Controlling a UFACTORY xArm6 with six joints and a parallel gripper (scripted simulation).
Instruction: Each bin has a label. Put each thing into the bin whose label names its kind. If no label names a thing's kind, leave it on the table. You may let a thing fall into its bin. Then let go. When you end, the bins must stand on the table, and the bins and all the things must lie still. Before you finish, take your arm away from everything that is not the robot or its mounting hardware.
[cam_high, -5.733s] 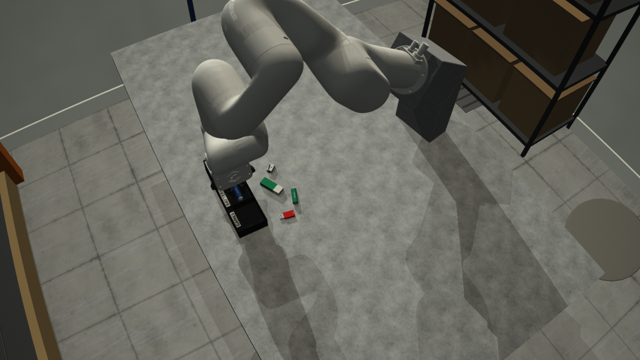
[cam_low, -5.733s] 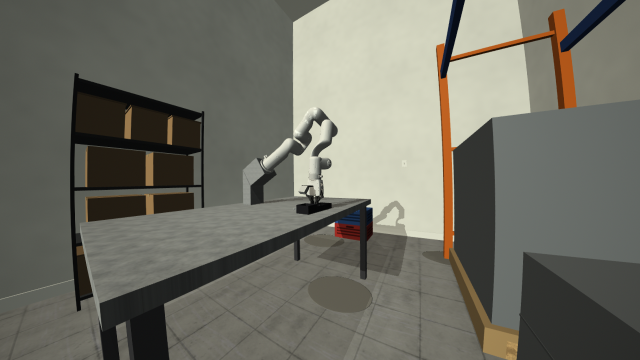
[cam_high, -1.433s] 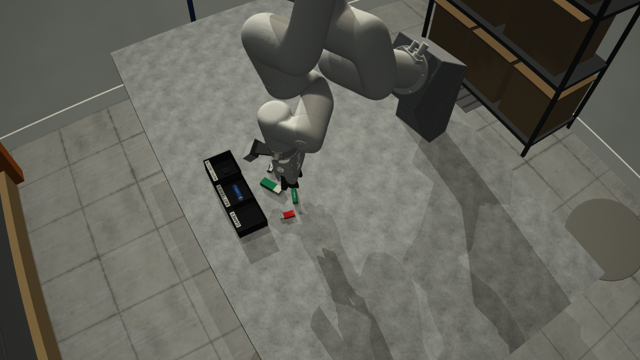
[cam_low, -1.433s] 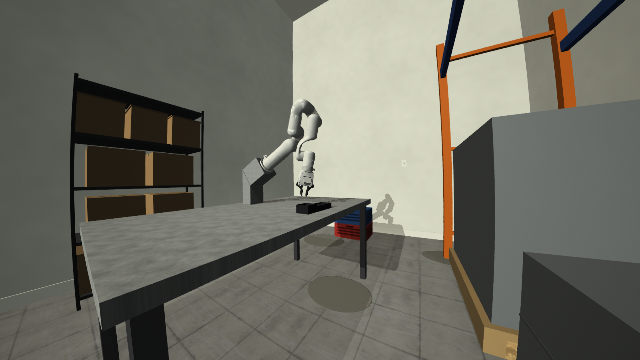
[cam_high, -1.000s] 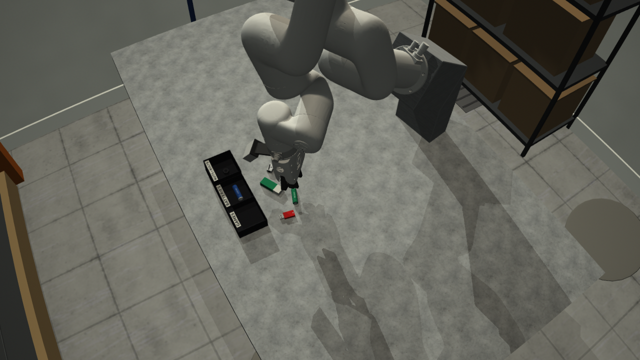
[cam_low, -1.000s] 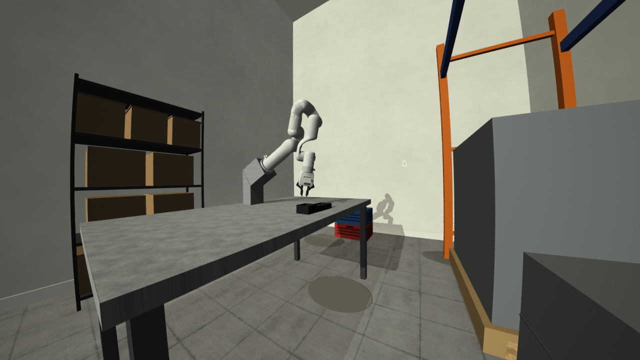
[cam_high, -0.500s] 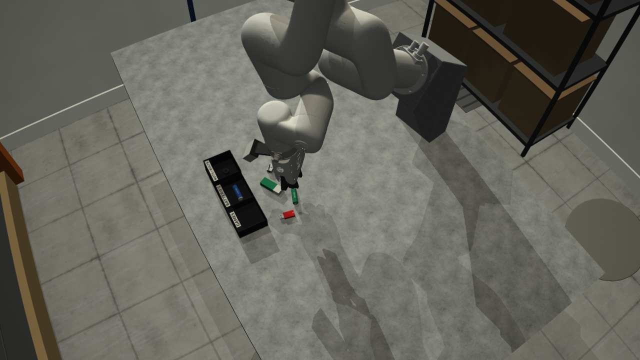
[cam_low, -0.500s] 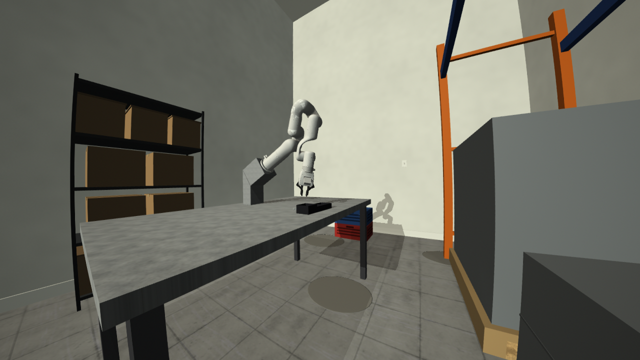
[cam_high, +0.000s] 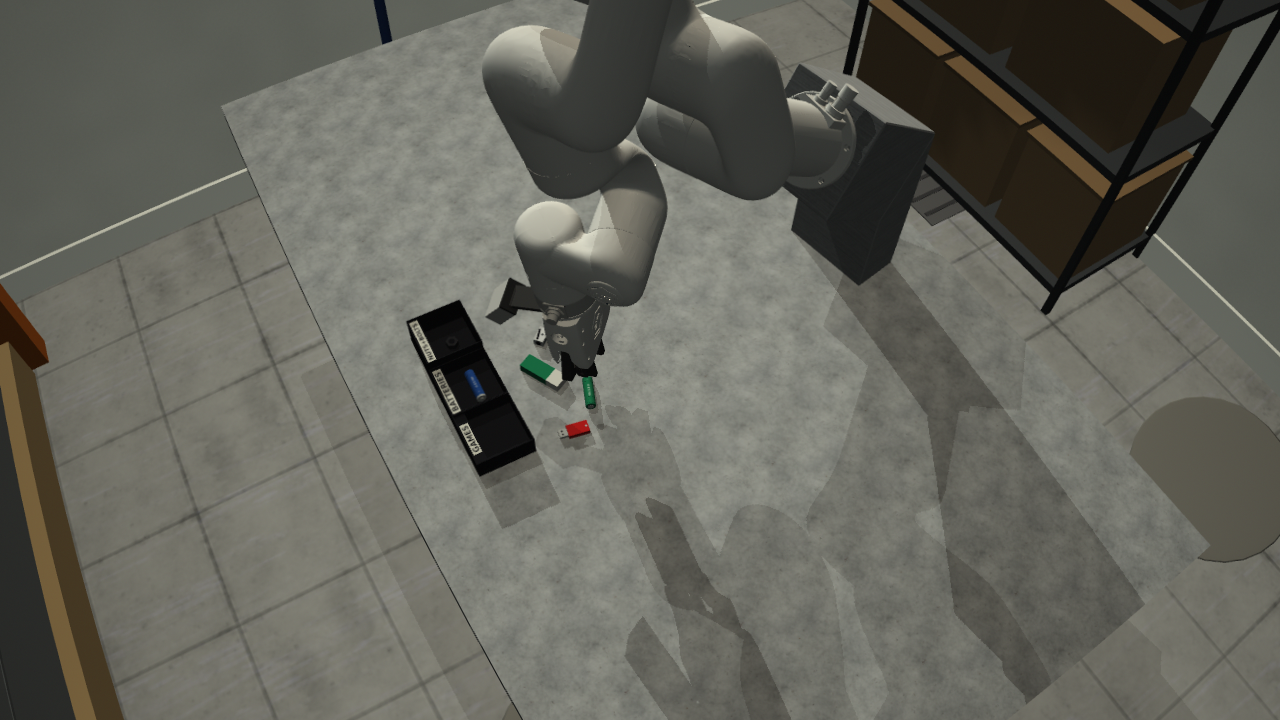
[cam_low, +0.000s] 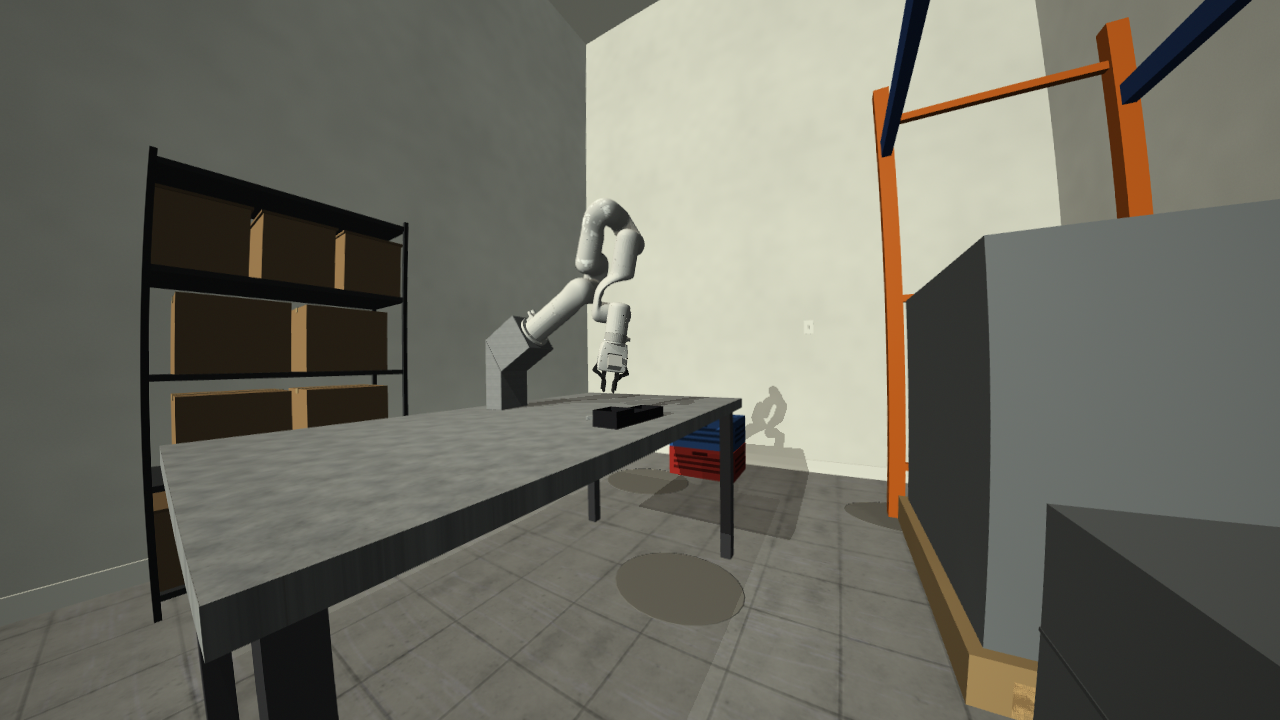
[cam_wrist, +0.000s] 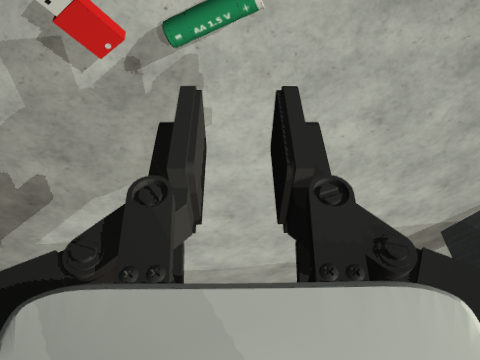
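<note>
Right now my hand is 90 mm above the green battery. Also, from my hand: grey metal piece (20 mm ahead, 110 mm to the right, 90 mm below); then white cartridge (40 mm ahead, 50 mm to the right, 90 mm below); then red USB stick (50 mm ahead, 40 mm to the left, 90 mm below).
</note>
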